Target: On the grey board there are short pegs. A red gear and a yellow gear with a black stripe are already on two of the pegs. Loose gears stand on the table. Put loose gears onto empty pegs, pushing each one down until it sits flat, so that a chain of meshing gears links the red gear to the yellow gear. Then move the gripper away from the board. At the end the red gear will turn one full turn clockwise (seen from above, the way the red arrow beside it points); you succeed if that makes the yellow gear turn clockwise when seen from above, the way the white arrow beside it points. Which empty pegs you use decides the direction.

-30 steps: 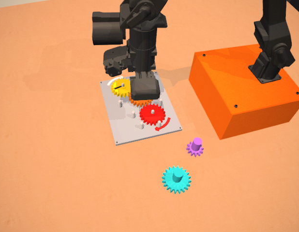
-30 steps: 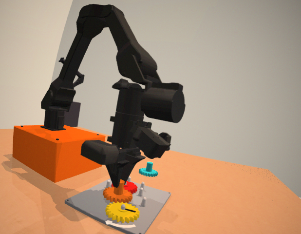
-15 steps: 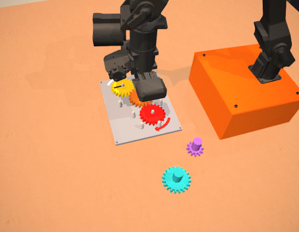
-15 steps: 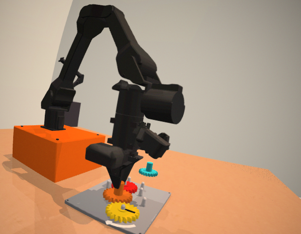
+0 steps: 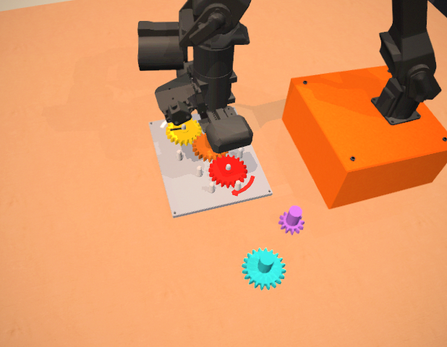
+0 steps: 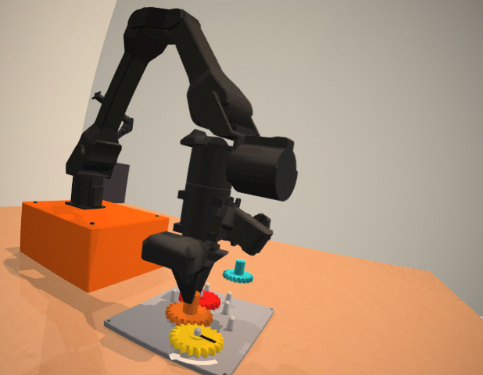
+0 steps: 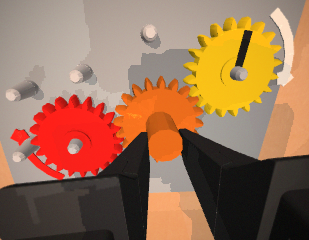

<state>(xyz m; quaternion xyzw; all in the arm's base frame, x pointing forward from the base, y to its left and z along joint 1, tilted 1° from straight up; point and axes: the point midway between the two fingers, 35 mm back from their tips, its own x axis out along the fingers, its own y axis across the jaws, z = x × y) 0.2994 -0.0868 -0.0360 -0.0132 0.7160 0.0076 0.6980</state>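
Right now the orange gear is 10 mm below my gripper tip. From my gripper tip the other things lie so: red gear 10 mm behind, 60 mm to the left, 20 mm below; then purple gear 70 mm behind, 180 mm to the left, 20 mm below; then yellow striped gear 30 mm ahead, 50 mm to the right, 20 mm below.
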